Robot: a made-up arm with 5 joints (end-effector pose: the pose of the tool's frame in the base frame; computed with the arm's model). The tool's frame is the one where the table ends.
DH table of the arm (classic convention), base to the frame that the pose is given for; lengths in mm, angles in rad. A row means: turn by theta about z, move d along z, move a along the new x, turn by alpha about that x. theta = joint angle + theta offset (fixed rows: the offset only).
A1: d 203.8  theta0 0  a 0  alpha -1.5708
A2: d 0  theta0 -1.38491  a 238.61  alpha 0
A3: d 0  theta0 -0.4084  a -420.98  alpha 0
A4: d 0  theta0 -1.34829  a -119.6  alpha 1.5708
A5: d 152.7  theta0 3.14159  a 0  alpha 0
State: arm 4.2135 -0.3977 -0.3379 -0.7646 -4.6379
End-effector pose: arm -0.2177 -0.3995 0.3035 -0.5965 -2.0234 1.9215
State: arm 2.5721 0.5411 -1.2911 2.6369 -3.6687
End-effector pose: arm -0.2730 0.1748 0.0788 1.4696 -0.0311 1.7302
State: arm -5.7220 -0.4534 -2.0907 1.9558 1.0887
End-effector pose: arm 0.2331 0.1465 0.7650 -2.5650 0.6927 -0.5462
Working (the frame after each row of the table, in the pose's form):
after A1: 0.0000 0.0000 0.2038 -1.5257 -0.4397 0.4397
after A2: -0.0534 -0.0336 0.4339 -0.6024 -1.5482 -0.9902
after A3: 0.0771 0.0485 0.8257 -1.5049 1.2479 1.8574
after A4: 0.1614 0.1014 0.8920 -0.7111 2.4675 0.2154

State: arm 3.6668 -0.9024 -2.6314 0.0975 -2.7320
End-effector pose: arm 0.4831 0.2799 0.8390 -0.3631 -0.0210 -2.1877
Working (the frame after each row of the table, in the pose's form):
after A1: 0.0000 0.0000 0.2038 -0.5177 1.9259 -1.9259
after A2: 0.1356 0.0786 0.3837 1.6543 -0.2747 1.0671
after A3: 0.3457 0.2003 0.7276 0.3693 1.6874 -1.2748
after A4: 0.4447 0.2577 0.6929 -0.3847 -0.1034 -2.5918

